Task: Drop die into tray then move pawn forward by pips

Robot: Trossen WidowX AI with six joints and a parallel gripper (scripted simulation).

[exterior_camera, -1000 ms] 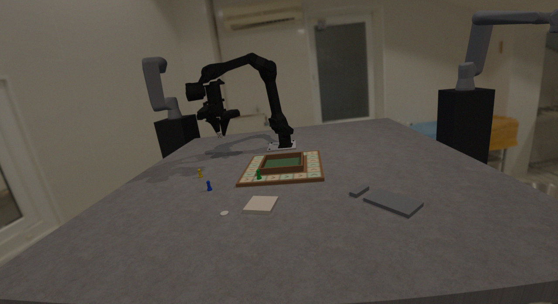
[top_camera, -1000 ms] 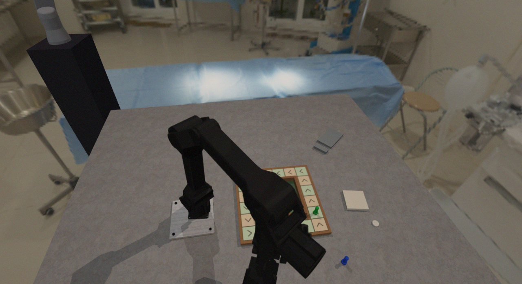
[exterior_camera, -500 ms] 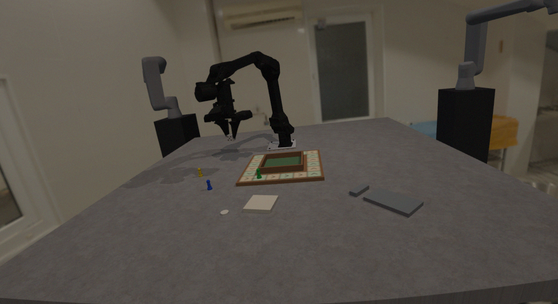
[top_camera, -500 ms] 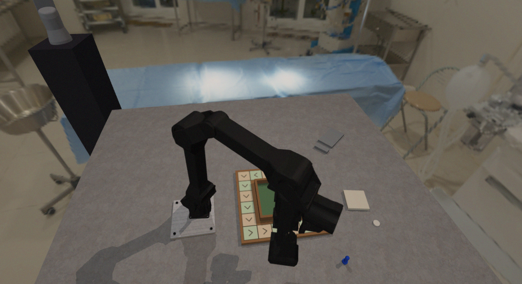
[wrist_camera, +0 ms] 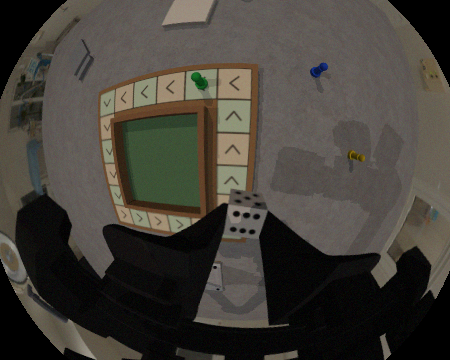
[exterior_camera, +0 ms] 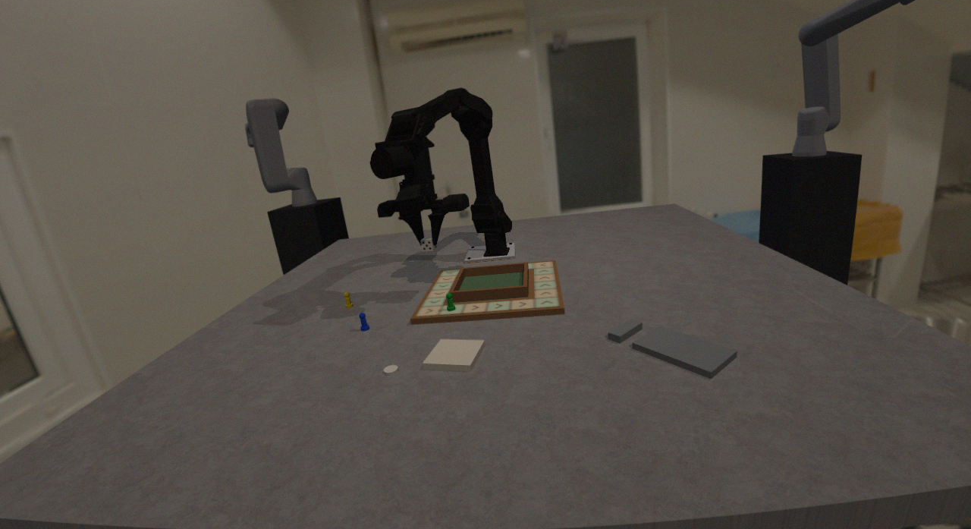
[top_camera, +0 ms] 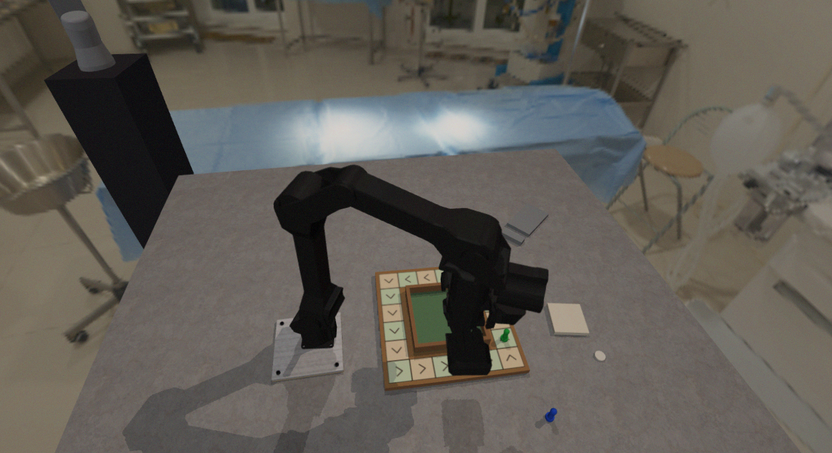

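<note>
Right now my gripper tip is 120 mm short of the green pawn, 80 mm above it and 60 mm to the right of it. Also, from my gripper tip: blue pawn: 170 mm ahead, 100 mm to the right, 100 mm below; white die: right at my gripper tip; green dice tray: 130 mm to the left, 110 mm below.
</note>
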